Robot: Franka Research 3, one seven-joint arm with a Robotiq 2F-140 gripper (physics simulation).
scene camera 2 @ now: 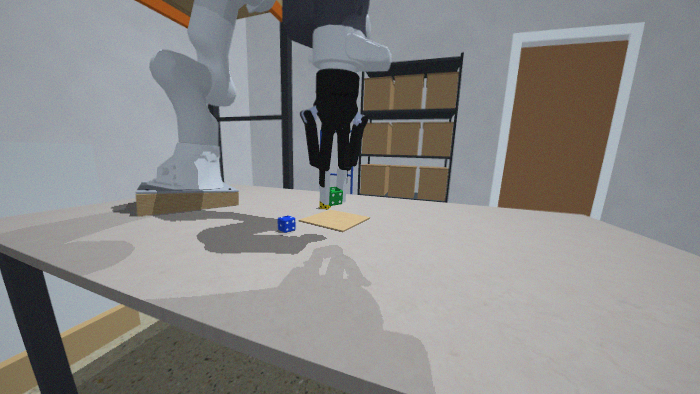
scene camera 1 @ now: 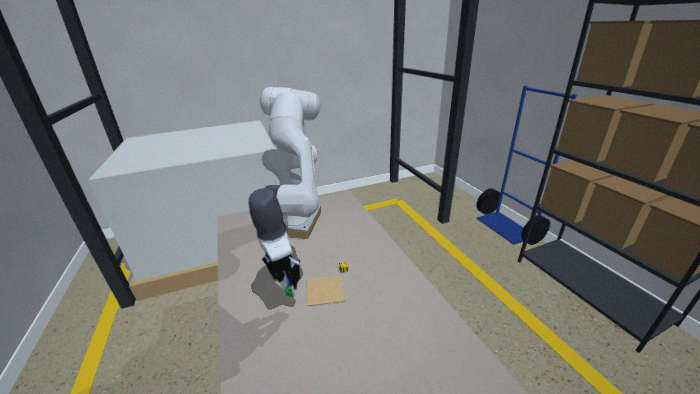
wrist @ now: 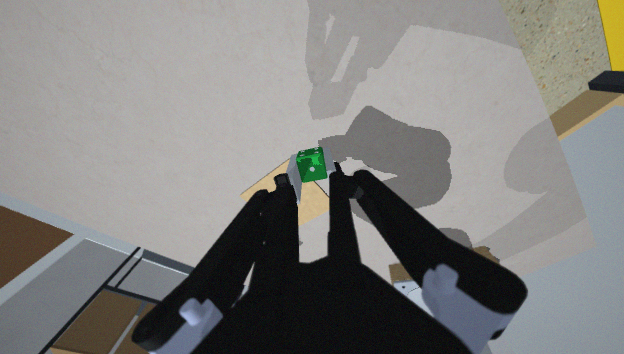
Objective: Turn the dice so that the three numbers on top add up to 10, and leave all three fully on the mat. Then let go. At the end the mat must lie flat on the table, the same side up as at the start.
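My gripper (scene camera 1: 288,289) (scene camera 2: 333,194) (wrist: 312,161) is shut on the green die (scene camera 1: 289,291) (scene camera 2: 336,196) (wrist: 312,165) and holds it above the table. In the wrist view one pip shows on the die's face toward the camera. The flat tan mat (scene camera 1: 325,291) (scene camera 2: 335,220) (wrist: 266,188) lies right of the die in scene camera 1, partly behind the fingers in the wrist view. The blue die (scene camera 2: 286,224) stands on the table beside the mat; in scene camera 1 the fingers mostly hide it. The yellow die (scene camera 1: 344,267) (scene camera 2: 324,205) is off the mat, near its edge.
The arm's base stands on a wooden block (scene camera 2: 215,199) on the table (scene camera 1: 380,340) (scene camera 2: 500,280). A pale box (scene camera 1: 165,215) stands left of the table in scene camera 1. A shelf rack (scene camera 1: 564,112) and a blue hand truck (scene camera 1: 517,125) stand off to the right, beyond the table.
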